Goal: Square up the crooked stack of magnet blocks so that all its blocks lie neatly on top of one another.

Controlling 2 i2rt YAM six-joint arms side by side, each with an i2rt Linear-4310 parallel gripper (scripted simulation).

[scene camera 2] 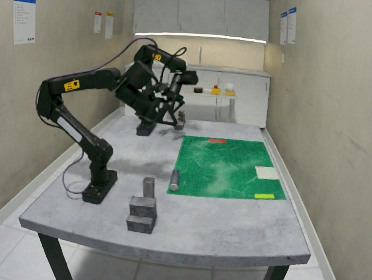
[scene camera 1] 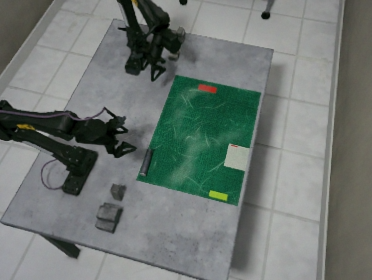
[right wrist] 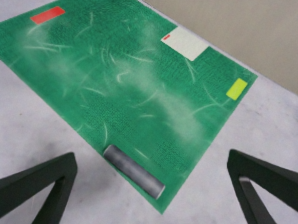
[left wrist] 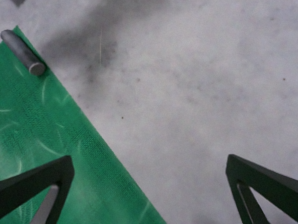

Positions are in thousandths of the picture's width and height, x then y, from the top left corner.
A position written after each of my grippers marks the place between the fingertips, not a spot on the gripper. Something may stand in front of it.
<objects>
my right gripper: scene camera 2 453, 438; scene camera 1 356, 502; right wrist 505, 708; not seen in the left wrist view (out of frame)
green mat: scene camera 2 563, 598; scene camera 1 542, 512; right wrist 542, 426; left wrist 166, 556
</objects>
